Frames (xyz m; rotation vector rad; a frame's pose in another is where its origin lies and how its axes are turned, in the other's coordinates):
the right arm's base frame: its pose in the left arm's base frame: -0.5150 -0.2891 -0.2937 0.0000 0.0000 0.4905
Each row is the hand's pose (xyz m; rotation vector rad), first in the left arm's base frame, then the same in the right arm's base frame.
Working: the left arm's base frame: its pose in the right arm's base frame: 0.5905 0.0124 0.2937 0.0000 0.0000 -0.4905

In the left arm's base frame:
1: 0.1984 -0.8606 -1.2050 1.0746 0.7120 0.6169
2: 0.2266 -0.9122 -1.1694 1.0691 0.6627 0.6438
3: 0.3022 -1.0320 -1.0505 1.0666 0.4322 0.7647
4: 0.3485 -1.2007 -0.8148 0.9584 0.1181 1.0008
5: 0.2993 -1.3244 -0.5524 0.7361 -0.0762 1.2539
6: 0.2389 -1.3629 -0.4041 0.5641 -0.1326 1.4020
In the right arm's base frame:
1: 0.3601 -0.8402 -0.9113 1.1947 0.4225 0.1951
2: 0.3606 -0.8990 -0.8757 1.1764 0.3764 0.2185
3: 0.3709 -1.0403 -0.7568 1.1137 0.1567 0.3284
4: 0.3323 -1.2109 -0.5211 0.9277 -0.1144 0.5481
5: 0.2306 -1.2968 -0.2587 0.6664 -0.2420 0.7854
6: 0.1592 -1.3023 -0.1104 0.4904 -0.2529 0.9249

